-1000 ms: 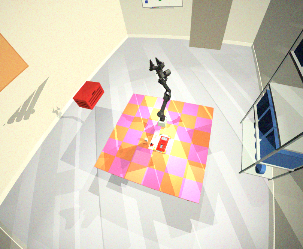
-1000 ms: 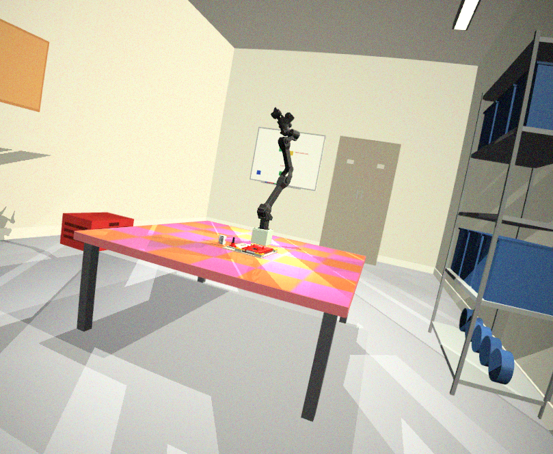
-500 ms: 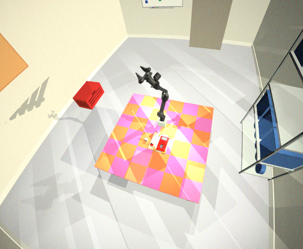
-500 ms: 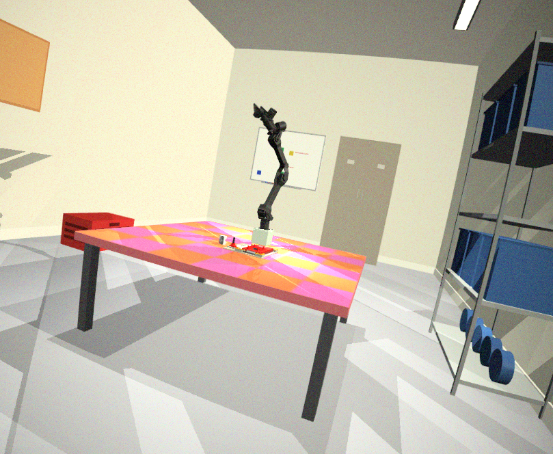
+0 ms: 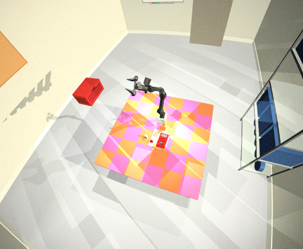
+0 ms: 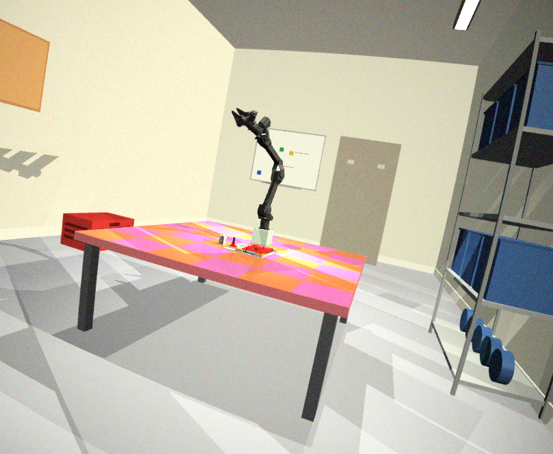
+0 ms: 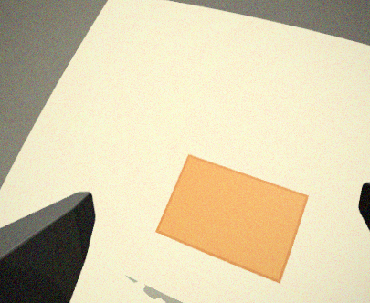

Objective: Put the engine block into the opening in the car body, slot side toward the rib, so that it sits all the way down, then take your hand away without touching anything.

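My gripper tip is now 760 mm above the engine block, 130 mm to the right of it and 120 mm short of it.
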